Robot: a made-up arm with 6 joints. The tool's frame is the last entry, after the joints. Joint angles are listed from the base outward.
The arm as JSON. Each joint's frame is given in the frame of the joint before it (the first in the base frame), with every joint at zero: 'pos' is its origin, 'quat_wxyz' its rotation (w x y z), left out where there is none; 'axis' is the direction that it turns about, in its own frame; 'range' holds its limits. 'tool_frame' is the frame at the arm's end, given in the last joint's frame.
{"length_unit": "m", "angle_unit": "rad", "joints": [
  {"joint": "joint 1", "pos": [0.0, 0.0, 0.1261], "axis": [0.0, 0.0, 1.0], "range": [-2.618, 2.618]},
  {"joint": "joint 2", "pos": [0.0, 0.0, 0.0], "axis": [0.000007, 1.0, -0.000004], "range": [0.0, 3.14]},
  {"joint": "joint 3", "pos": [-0.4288, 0.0, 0.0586], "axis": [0.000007, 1.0, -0.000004], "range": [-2.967, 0.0]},
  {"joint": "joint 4", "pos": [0.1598, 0.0, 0.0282], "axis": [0.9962, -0.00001, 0.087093], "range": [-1.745, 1.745]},
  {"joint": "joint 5", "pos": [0.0, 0.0, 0.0], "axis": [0.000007, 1.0, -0.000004], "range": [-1.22, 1.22]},
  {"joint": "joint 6", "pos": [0.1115, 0.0, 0.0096], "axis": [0.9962, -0.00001, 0.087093], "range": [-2.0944, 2.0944]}
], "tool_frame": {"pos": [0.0, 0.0, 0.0], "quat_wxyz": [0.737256, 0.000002, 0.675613, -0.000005]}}
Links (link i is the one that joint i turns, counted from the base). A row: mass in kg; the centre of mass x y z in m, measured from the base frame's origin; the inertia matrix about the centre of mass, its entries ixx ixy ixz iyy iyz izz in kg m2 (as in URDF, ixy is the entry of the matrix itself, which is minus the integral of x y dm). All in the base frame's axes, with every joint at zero. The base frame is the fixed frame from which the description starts. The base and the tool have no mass.
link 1: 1.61; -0.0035 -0.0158 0.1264; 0.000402 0 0 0.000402 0 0.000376
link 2: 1.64; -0.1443 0.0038 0.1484; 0.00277 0 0.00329 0.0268 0 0.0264
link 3: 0.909; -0.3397 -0.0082 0.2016; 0.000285 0 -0.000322 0.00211 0 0.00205
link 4: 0.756; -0.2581 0.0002 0.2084; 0.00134 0 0.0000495 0.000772 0 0.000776
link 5: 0.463; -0.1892 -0.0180 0.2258; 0.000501 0 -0.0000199 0.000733 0 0.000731
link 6: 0.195; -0.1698 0.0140 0.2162; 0.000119 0 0.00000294 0.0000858 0 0.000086
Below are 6 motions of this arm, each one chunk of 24 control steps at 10 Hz.
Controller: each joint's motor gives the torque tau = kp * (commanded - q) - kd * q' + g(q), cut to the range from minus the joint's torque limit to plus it. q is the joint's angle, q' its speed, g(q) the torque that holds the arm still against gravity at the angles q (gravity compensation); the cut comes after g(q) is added. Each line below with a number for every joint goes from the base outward.
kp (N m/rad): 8 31 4.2 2.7 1.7 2.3
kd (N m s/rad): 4.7 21 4.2 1.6 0.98 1.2
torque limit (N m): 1.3 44 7.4 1.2 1.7 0.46
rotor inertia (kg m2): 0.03 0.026 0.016 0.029 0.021 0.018
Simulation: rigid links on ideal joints. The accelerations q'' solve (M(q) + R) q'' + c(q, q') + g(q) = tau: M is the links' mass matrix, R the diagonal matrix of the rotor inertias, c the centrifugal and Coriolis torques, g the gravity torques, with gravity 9.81 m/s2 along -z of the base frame. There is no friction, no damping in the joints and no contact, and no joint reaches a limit. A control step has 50 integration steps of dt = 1/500 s. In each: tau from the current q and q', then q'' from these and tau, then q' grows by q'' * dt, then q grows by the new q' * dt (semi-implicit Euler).
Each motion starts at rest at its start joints. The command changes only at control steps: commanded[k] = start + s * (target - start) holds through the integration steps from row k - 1 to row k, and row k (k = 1, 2, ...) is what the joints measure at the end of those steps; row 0 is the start. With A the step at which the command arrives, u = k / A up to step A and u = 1 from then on. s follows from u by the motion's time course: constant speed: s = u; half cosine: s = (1 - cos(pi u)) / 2; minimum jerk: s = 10 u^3 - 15 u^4 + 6 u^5; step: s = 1 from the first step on.
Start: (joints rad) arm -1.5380 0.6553 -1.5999 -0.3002 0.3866 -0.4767
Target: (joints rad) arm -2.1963 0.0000 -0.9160 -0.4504 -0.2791 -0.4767
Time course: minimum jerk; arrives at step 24
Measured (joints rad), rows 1 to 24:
1: -1.5380 0.6553 -1.5998 -0.3002 0.3865 -0.4767
2: -1.5384 0.6549 -1.5995 -0.3003 0.3861 -0.4767
3: -1.5397 0.6537 -1.5983 -0.3006 0.3847 -0.4767
4: -1.5425 0.6511 -1.5959 -0.3013 0.3817 -0.4767
5: -1.5475 0.6464 -1.5917 -0.3026 0.3763 -0.4767
6: -1.5556 0.6390 -1.5853 -0.3045 0.3677 -0.4767
7: -1.5672 0.6283 -1.5763 -0.3073 0.3554 -0.4767
8: -1.5826 0.6139 -1.5644 -0.3110 0.3391 -0.4767
9: -1.6022 0.5956 -1.5494 -0.3156 0.3185 -0.4767
10: -1.6259 0.5734 -1.5314 -0.3212 0.2935 -0.4768
11: -1.6535 0.5474 -1.5103 -0.3278 0.2644 -0.4768
12: -1.6847 0.5177 -1.4863 -0.3351 0.2315 -0.4768
13: -1.7191 0.4850 -1.4598 -0.3432 0.1954 -0.4768
14: -1.7559 0.4498 -1.4311 -0.3518 0.1568 -0.4768
15: -1.7946 0.4128 -1.4007 -0.3608 0.1165 -0.4768
16: -1.8343 0.3748 -1.3692 -0.3699 0.0754 -0.4768
17: -1.8743 0.3366 -1.3370 -0.3790 0.0344 -0.4768
18: -1.9136 0.2992 -1.3048 -0.3878 -0.0055 -0.4768
19: -1.9515 0.2632 -1.2731 -0.3962 -0.0434 -0.4768
20: -1.9871 0.2294 -1.2425 -0.4039 -0.0786 -0.4767
21: -2.0199 0.1985 -1.2134 -0.4110 -0.1104 -0.4767
22: -2.0492 0.1707 -1.1862 -0.4172 -0.1383 -0.4767
23: -2.0747 0.1465 -1.1612 -0.4226 -0.1622 -0.4767
24: -2.0964 0.1256 -1.1383 -0.4271 -0.1823 -0.4766

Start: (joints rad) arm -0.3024 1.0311 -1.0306 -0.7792 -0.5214 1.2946
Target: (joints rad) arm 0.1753 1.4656 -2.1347 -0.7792 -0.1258 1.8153
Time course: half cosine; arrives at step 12
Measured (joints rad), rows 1 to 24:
1: -0.3012 1.0319 -1.0322 -0.7792 -0.5205 1.2960
2: -0.2966 1.0353 -1.0386 -0.7793 -0.5170 1.3014
3: -0.2869 1.0427 -1.0524 -0.7794 -0.5092 1.3129
4: -0.2710 1.0552 -1.0757 -0.7794 -0.4963 1.3317
5: -0.2485 1.0730 -1.1094 -0.7795 -0.4778 1.3581
6: -0.2198 1.0962 -1.1537 -0.7795 -0.4539 1.3918
7: -0.1859 1.1241 -1.2075 -0.7794 -0.4255 1.4315
8: -0.1482 1.1556 -1.2692 -0.7793 -0.3937 1.4755
9: -0.1086 1.1892 -1.3362 -0.7792 -0.3601 1.5214
10: -0.0692 1.2233 -1.4053 -0.7791 -0.3265 1.5669
11: -0.0321 1.2560 -1.4731 -0.7791 -0.2948 1.6092
12: 0.0005 1.2856 -1.5363 -0.7791 -0.2669 1.6458
13: 0.0282 1.3112 -1.5934 -0.7791 -0.2433 1.6762
14: 0.0515 1.3332 -1.6449 -0.7791 -0.2237 1.7011
15: 0.0712 1.3521 -1.6916 -0.7791 -0.2074 1.7215
16: 0.0877 1.3682 -1.7337 -0.7791 -0.1939 1.7383
17: 0.1017 1.3821 -1.7719 -0.7791 -0.1826 1.7521
18: 0.1134 1.3940 -1.8064 -0.7792 -0.1732 1.7634
19: 0.1233 1.4041 -1.8377 -0.7792 -0.1654 1.7727
20: 0.1316 1.4128 -1.8660 -0.7792 -0.1589 1.7803
21: 0.1386 1.4203 -1.8916 -0.7792 -0.1534 1.7866
22: 0.1445 1.4267 -1.9148 -0.7792 -0.1489 1.7917
23: 0.1494 1.4322 -1.9358 -0.7792 -0.1451 1.7959
24: 0.1535 1.4369 -1.9548 -0.7792 -0.1420 1.7994

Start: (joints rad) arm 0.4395 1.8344 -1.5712 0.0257 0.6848 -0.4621
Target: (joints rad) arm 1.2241 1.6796 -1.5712 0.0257 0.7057 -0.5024
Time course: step
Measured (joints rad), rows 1 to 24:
1: 0.4630 1.8184 -1.5670 0.0226 0.6874 -0.4686
2: 0.5344 1.7993 -1.5680 0.0190 0.6901 -0.4749
3: 0.6392 1.7833 -1.5696 0.0186 0.6911 -0.4799
4: 0.7390 1.7698 -1.5708 0.0208 0.6918 -0.4838
5: 0.8235 1.7580 -1.5715 0.0230 0.6929 -0.4870
6: 0.8934 1.7475 -1.5721 0.0247 0.6942 -0.4896
7: 0.9509 1.7382 -1.5724 0.0259 0.6955 -0.4918
8: 0.9982 1.7302 -1.5727 0.0267 0.6969 -0.4937
9: 1.0372 1.7231 -1.5728 0.0272 0.6981 -0.4952
10: 1.0693 1.7171 -1.5729 0.0275 0.6992 -0.4964
11: 1.0959 1.7118 -1.5730 0.0277 0.7002 -0.4975
12: 1.1178 1.7073 -1.5730 0.0277 0.7010 -0.4983
13: 1.1360 1.7033 -1.5730 0.0277 0.7017 -0.4990
14: 1.1510 1.7000 -1.5729 0.0276 0.7024 -0.4996
15: 1.1634 1.6971 -1.5729 0.0275 0.7029 -0.5001
16: 1.1737 1.6946 -1.5728 0.0274 0.7033 -0.5005
17: 1.1823 1.6925 -1.5727 0.0272 0.7037 -0.5008
18: 1.1894 1.6906 -1.5726 0.0271 0.7040 -0.5011
19: 1.1953 1.6890 -1.5725 0.0270 0.7043 -0.5013
20: 1.2001 1.6877 -1.5725 0.0268 0.7045 -0.5015
21: 1.2042 1.6865 -1.5724 0.0267 0.7047 -0.5017
22: 1.2076 1.6855 -1.5723 0.0266 0.7049 -0.5018
23: 1.2104 1.6847 -1.5722 0.0265 0.7050 -0.5019
24: 1.2127 1.6840 -1.5722 0.0264 0.7051 -0.5020

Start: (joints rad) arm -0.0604 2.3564 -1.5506 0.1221 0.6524 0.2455
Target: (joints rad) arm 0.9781 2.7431 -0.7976 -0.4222 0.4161 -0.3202
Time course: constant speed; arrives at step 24
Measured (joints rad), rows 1 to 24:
1: -0.0579 2.3580 -1.5485 0.1188 0.6507 0.2418
2: -0.0506 2.3616 -1.5436 0.1122 0.6476 0.2346
3: -0.0376 2.3670 -1.5361 0.1030 0.6433 0.2245
4: -0.0194 2.3740 -1.5263 0.0917 0.6382 0.2119
5: 0.0034 2.3823 -1.5144 0.0786 0.6323 0.1974
6: 0.0303 2.3918 -1.5006 0.0641 0.6257 0.1812
7: 0.0604 2.4022 -1.4852 0.0483 0.6186 0.1638
8: 0.0932 2.4135 -1.4682 0.0315 0.6110 0.1452
9: 0.1282 2.4255 -1.4499 0.0138 0.6030 0.1257
10: 0.1650 2.4382 -1.4303 -0.0047 0.5947 0.1055
11: 0.2031 2.4513 -1.4096 -0.0238 0.5861 0.0847
12: 0.2424 2.4649 -1.3880 -0.0434 0.5773 0.0635
13: 0.2826 2.4788 -1.3654 -0.0635 0.5683 0.0418
14: 0.3235 2.4931 -1.3419 -0.0840 0.5592 0.0197
15: 0.3649 2.5076 -1.3177 -0.1049 0.5500 -0.0026
16: 0.4068 2.5224 -1.2929 -0.1260 0.5406 -0.0251
17: 0.4490 2.5373 -1.2674 -0.1474 0.5312 -0.0478
18: 0.4916 2.5524 -1.2414 -0.1689 0.5217 -0.0707
19: 0.5343 2.5677 -1.2148 -0.1907 0.5121 -0.0937
20: 0.5772 2.5831 -1.1878 -0.2126 0.5025 -0.1168
21: 0.6202 2.5985 -1.1604 -0.2346 0.4928 -0.1400
22: 0.6633 2.6141 -1.1326 -0.2567 0.4831 -0.1633
23: 0.7065 2.6297 -1.1044 -0.2789 0.4734 -0.1866
24: 0.7498 2.6455 -1.0760 -0.3012 0.4637 -0.2099

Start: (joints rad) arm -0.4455 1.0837 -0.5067 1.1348 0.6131 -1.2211
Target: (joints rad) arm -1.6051 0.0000 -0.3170 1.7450 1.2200 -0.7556
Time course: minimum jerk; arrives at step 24
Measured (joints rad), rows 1 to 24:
1: -0.4456 1.0836 -0.5067 1.1349 0.6131 -1.2211
2: -0.4465 1.0829 -0.5067 1.1353 0.6135 -1.2207
3: -0.4491 1.0809 -0.5066 1.1366 0.6147 -1.2195
4: -0.4549 1.0763 -0.5062 1.1395 0.6174 -1.2171
5: -0.4649 1.0682 -0.5055 1.1446 0.6222 -1.2127
6: -0.4803 1.0555 -0.5043 1.1525 0.6298 -1.2060
7: -0.5021 1.0374 -0.5025 1.1638 0.6407 -1.1965
8: -0.5309 1.0132 -0.4999 1.1787 0.6553 -1.1840
9: -0.5669 0.9827 -0.4965 1.1975 0.6738 -1.1684
10: -0.6100 0.9456 -0.4922 1.2201 0.6961 -1.1497
11: -0.6598 0.9024 -0.4870 1.2465 0.7221 -1.1281
12: -0.7157 0.8533 -0.4810 1.2762 0.7516 -1.1039
13: -0.7766 0.7993 -0.4742 1.3087 0.7840 -1.0775
14: -0.8414 0.7413 -0.4666 1.3435 0.8188 -1.0496
15: -0.9088 0.6804 -0.4584 1.3798 0.8552 -1.0206
16: -0.9774 0.6179 -0.4497 1.4168 0.8926 -0.9913
17: -1.0459 0.5553 -0.4408 1.4536 0.9300 -0.9624
18: -1.1129 0.4938 -0.4316 1.4896 0.9666 -0.9345
19: -1.1771 0.4349 -0.4224 1.5237 1.0016 -0.9083
20: -1.2372 0.3796 -0.4133 1.5553 1.0342 -0.8842
21: -1.2924 0.3289 -0.4045 1.5839 1.0638 -0.8627
22: -1.3417 0.2836 -0.3962 1.6090 1.0899 -0.8441
23: -1.3846 0.2439 -0.3884 1.6306 1.1123 -0.8284
24: -1.4213 0.2096 -0.3813 1.6488 1.1310 -0.8154

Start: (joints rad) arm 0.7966 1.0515 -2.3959 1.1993 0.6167 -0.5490
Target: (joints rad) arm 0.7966 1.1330 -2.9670 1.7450 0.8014 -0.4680
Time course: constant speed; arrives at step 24
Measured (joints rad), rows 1 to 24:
1: 0.7966 1.0520 -2.3980 1.2022 0.6177 -0.5485
2: 0.7966 1.0530 -2.4021 1.2084 0.6199 -0.5475
3: 0.7966 1.0542 -2.4081 1.2171 0.6229 -0.5460
4: 0.7966 1.0558 -2.4158 1.2281 0.6267 -0.5442
5: 0.7966 1.0576 -2.4251 1.2410 0.6312 -0.5421
6: 0.7966 1.0596 -2.4358 1.2555 0.6362 -0.5398
7: 0.7966 1.0618 -2.4477 1.2713 0.6416 -0.5373
8: 0.7965 1.0642 -2.4608 1.2882 0.6474 -0.5347
9: 0.7965 1.0667 -2.4749 1.3061 0.6535 -0.5319
10: 0.7965 1.0694 -2.4899 1.3247 0.6599 -0.5290
11: 0.7965 1.0721 -2.5058 1.3440 0.6665 -0.5260
12: 0.7965 1.0749 -2.5224 1.3639 0.6732 -0.5229
13: 0.7965 1.0778 -2.5397 1.3842 0.6801 -0.5198
14: 0.7965 1.0808 -2.5577 1.4049 0.6872 -0.5167
15: 0.7965 1.0838 -2.5762 1.4259 0.6943 -0.5135
16: 0.7965 1.0869 -2.5952 1.4472 0.7016 -0.5102
17: 0.7965 1.0900 -2.6147 1.4688 0.7089 -0.5070
18: 0.7965 1.0931 -2.6346 1.4905 0.7162 -0.5037
19: 0.7965 1.0963 -2.6549 1.5124 0.7237 -0.5004
20: 0.7965 1.0995 -2.6755 1.5344 0.7311 -0.4971
21: 0.7965 1.1027 -2.6964 1.5566 0.7386 -0.4938
22: 0.7965 1.1060 -2.7176 1.5788 0.7462 -0.4905
23: 0.7965 1.1093 -2.7391 1.6011 0.7537 -0.4871
24: 0.7965 1.1125 -2.7608 1.6235 0.7613 -0.4838

